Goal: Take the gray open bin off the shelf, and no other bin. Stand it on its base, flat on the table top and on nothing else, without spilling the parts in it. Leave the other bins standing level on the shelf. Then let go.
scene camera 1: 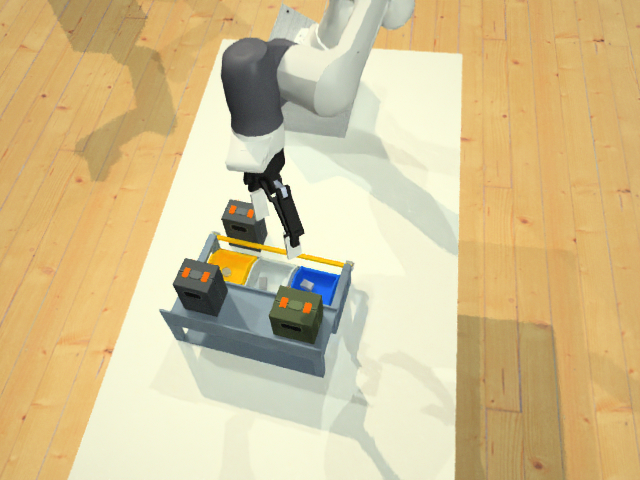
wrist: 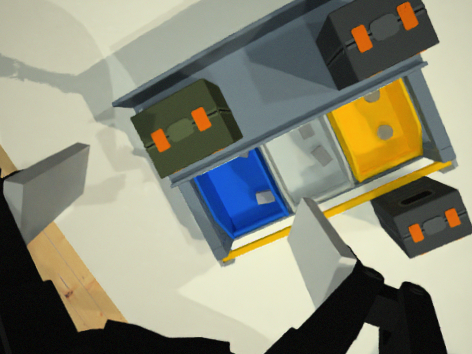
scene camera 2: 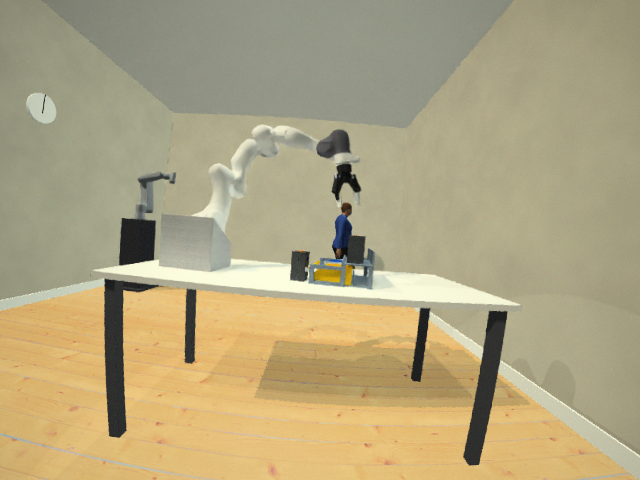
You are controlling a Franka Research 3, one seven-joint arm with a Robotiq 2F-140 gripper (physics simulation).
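Note:
The gray open bin [scene camera 1: 271,272] [wrist: 293,177] sits in the shelf [scene camera 1: 242,316] [wrist: 272,82] between the yellow bin [scene camera 1: 235,266] [scene camera 2: 328,274] [wrist: 370,150] and the blue bin [scene camera 1: 324,290] [wrist: 240,185]. Small gray parts lie in it. A yellow bar [scene camera 1: 321,259] [wrist: 257,246] runs across the shelf's open front. The upper board partly covers the bins' far ends. My gripper [scene camera 1: 277,228] [scene camera 2: 348,202] [wrist: 193,194] is open and empty, high above the shelf. In the wrist view its right finger overlaps the bar's edge near the gray and blue bins.
A dark case [scene camera 1: 199,288] [scene camera 2: 356,249] [wrist: 377,50] and an olive case [scene camera 1: 295,316] [wrist: 185,130] stand on the shelf's upper board. Another dark case [scene camera 1: 242,223] [scene camera 2: 299,266] [wrist: 425,220] stands on the table [scene camera 1: 403,320] [scene camera 2: 248,281] before the yellow bin's end.

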